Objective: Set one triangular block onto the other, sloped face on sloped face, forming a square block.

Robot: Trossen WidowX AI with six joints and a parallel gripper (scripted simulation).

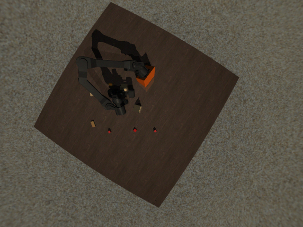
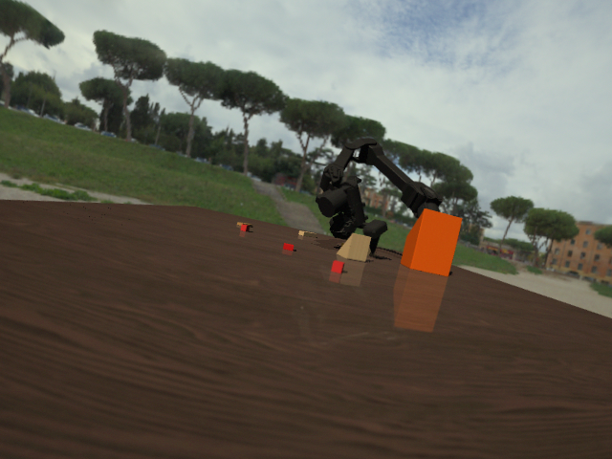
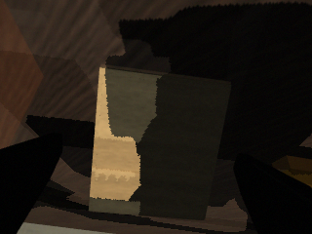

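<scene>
Now: gripper tip 9 cm short of the tan triangular block and 17 cm to the right of it.
</scene>
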